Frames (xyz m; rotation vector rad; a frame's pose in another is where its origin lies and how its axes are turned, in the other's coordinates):
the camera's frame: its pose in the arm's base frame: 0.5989 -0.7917 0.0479 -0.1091 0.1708 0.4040
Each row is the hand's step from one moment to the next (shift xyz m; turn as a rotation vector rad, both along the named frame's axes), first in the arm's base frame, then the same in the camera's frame.
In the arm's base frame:
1: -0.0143 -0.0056 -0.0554 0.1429 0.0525 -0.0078
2: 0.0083 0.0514 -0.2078 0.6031 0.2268 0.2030
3: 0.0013 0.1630 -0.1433 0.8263 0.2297 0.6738
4: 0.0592 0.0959 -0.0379 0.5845 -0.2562 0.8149
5: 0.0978 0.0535 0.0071 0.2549 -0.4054 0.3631
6: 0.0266 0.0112 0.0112 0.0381 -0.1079 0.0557
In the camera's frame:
1: -0.0047 0.0046 -0.0571 0.1509 -0.0086 0.0202
2: 0.0659 0.0585 -0.1953 0.5946 -0.0482 0.3170
3: 0.0901 0.1587 -0.1175 0.7099 -0.1684 0.8107
4: 0.0972 0.0667 -0.0153 0.2794 -0.5259 0.8466
5: 0.1076 0.0093 0.0284 0.0085 -0.4983 0.3358
6: 0.0263 -0.0012 0.0163 -0.0170 -0.1178 0.0450

